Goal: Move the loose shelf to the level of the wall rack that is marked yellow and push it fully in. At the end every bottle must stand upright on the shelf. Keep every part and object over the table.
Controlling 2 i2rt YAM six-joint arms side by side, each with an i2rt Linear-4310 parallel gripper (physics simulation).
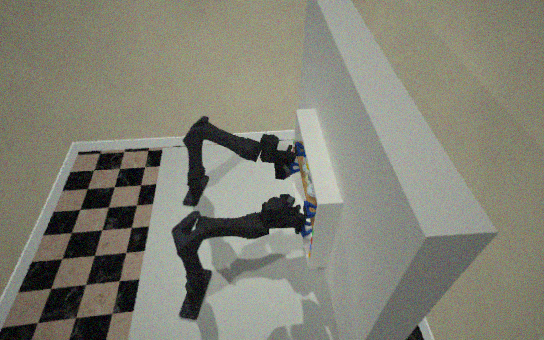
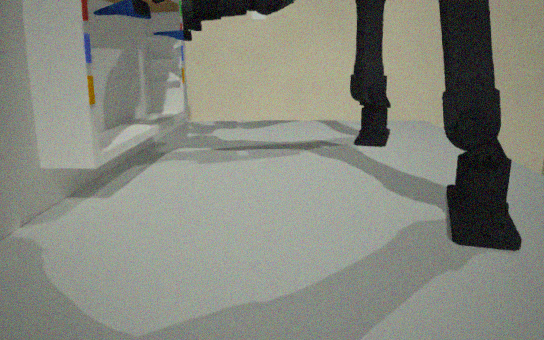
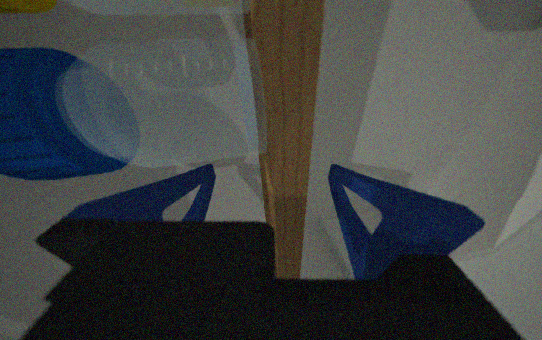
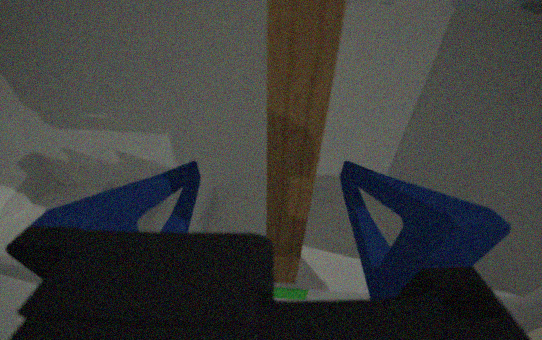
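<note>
The brown wooden shelf is in the upper part of the white wall rack, in line with a green mark. The yellow mark is the lowest of the marks seen. A clear bottle with a blue cap stands upright on the shelf; part of a yellow cap shows beyond it. My left gripper and right gripper are open, their blue fingers on either side of the shelf's front edge. The other bottles are largely hidden.
The rack is against a tall grey wall. Red and blue marks are above the yellow one on the rack's side. The white table top extends below the arms. A black and pink checkered area lies behind the arm bases.
</note>
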